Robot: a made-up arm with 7 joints. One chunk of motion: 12 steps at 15 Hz.
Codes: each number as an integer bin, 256 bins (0 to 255) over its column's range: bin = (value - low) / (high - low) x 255, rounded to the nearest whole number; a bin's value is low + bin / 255 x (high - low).
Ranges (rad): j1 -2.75..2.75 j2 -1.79..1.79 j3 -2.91..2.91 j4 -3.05..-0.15 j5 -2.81..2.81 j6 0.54..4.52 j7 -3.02..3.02
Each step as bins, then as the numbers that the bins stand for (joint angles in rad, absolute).
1 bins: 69 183 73 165 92 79 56
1 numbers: -1.2618 0.7792 -1.2439 -1.1735 -0.7824 1.7730 -1.6936
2 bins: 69 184 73 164 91 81 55
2 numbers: -1.2618 0.7932 -1.2439 -1.1849 -0.8044 1.8042 -1.7173
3 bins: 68 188 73 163 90 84 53
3 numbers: -1.2833 0.8494 -1.2439 -1.1963 -0.8265 1.8511 -1.7646
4 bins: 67 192 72 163 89 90 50
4 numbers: -1.3049 0.9055 -1.2667 -1.1963 -0.8485 1.9447 -1.8357
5 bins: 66 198 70 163 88 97 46
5 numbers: -1.3265 0.9898 -1.3124 -1.1963 -0.8705 2.0540 -1.9304
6 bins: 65 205 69 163 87 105 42
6 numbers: -1.3480 1.0880 -1.3352 -1.1963 -0.8926 2.1788 -2.0252
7 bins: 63 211 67 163 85 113 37
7 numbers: -1.3912 1.1723 -1.3808 -1.1963 -0.9367 2.3037 -2.1436
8 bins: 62 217 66 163 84 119 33
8 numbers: -1.4127 1.2565 -1.4036 -1.1963 -0.9587 2.3973 -2.2384
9 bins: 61 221 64 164 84 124 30
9 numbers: -1.4343 1.3127 -1.4493 -1.1849 -0.9587 2.4754 -2.3094
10 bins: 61 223 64 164 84 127 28
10 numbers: -1.4343 1.3407 -1.4493 -1.1849 -0.9587 2.5222 -2.3568
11 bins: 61 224 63 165 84 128 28
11 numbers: -1.4343 1.3548 -1.4721 -1.1735 -0.9587 2.5378 -2.3568
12 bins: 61 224 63 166 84 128 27
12 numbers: -1.4343 1.3548 -1.4721 -1.1622 -0.9587 2.5378 -2.3805
